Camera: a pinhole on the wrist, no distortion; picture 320 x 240 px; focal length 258.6 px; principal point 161.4 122.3 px. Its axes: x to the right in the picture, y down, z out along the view. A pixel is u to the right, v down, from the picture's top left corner.
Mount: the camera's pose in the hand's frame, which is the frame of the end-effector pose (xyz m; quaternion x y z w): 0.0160 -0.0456 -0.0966 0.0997 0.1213 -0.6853 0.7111
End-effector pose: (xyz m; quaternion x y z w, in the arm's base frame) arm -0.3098 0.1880 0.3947 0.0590 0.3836 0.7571 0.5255
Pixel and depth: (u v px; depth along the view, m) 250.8 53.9 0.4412
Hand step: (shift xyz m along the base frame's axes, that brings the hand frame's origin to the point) 0.4210 0.1281 0.0068
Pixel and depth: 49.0 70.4 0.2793
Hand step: 0.1312 0.0823 0.1439
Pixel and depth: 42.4 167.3 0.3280
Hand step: 0.0937 0.2026 0.1563
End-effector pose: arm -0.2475 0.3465 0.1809 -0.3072 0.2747 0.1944 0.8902
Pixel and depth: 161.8 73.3 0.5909
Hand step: 0.2351 0.1210 0.4568
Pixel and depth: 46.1 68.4 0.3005
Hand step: 0.0617 0.1347 0.1834
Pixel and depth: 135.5 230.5 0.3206
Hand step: 0.2593 0.0892 0.0919
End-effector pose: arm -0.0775 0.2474 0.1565 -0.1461 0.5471 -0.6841 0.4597
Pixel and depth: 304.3 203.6 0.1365
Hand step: -0.1031 -0.0609 0.1223
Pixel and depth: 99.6 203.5 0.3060
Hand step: 0.0551 -0.2284 0.0990
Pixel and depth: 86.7 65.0 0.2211
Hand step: 0.0832 -0.0625 0.1050
